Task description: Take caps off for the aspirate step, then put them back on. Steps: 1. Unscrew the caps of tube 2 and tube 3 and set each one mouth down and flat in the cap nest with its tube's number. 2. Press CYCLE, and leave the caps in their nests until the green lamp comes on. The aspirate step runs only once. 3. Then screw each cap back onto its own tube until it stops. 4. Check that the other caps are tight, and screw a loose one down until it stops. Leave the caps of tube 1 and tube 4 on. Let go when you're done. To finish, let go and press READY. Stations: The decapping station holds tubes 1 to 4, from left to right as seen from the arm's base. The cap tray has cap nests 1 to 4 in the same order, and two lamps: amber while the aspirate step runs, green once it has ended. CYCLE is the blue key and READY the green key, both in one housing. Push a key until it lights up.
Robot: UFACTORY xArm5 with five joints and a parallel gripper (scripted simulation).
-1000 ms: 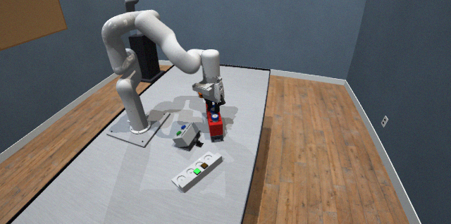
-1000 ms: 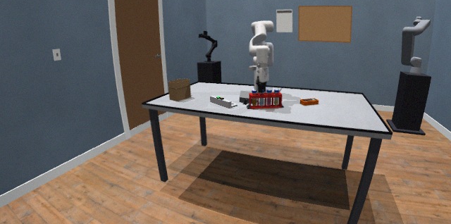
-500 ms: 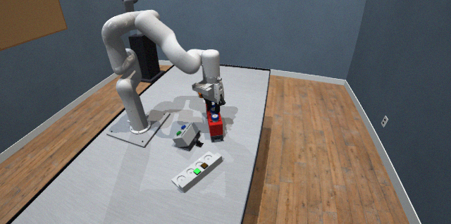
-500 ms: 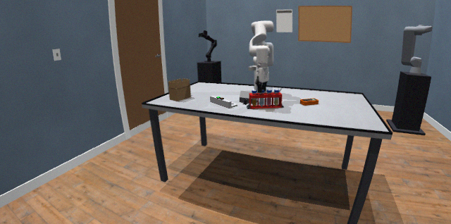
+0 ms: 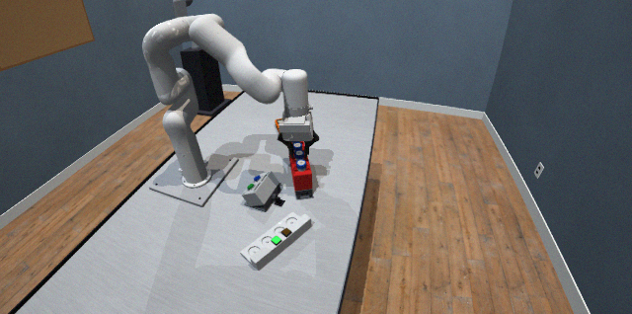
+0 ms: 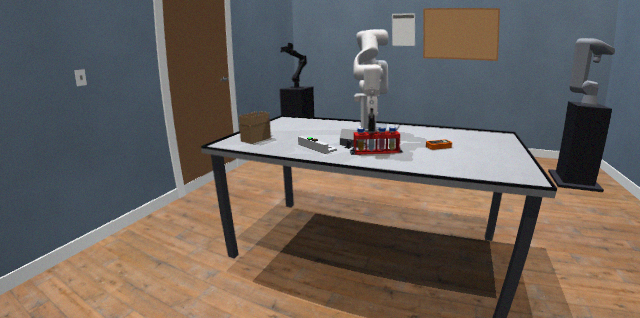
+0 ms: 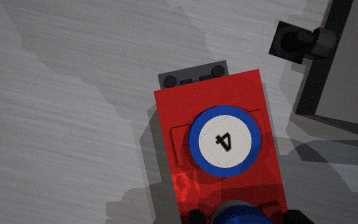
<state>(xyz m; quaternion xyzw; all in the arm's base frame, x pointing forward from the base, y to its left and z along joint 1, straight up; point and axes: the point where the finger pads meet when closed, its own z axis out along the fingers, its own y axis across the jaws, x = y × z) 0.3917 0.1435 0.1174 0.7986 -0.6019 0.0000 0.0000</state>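
My gripper is now 20 mm past the blue-rimmed cap, 50 mm to the right of it and 20 mm above it. Also, from my hand: grey key housing: 100 mm behind, 130 mm to the right, 80 mm below; blue key: 120 mm behind, 110 mm to the right, 60 mm below; green key: 120 mm behind, 160 mm to the right, 60 mm below.
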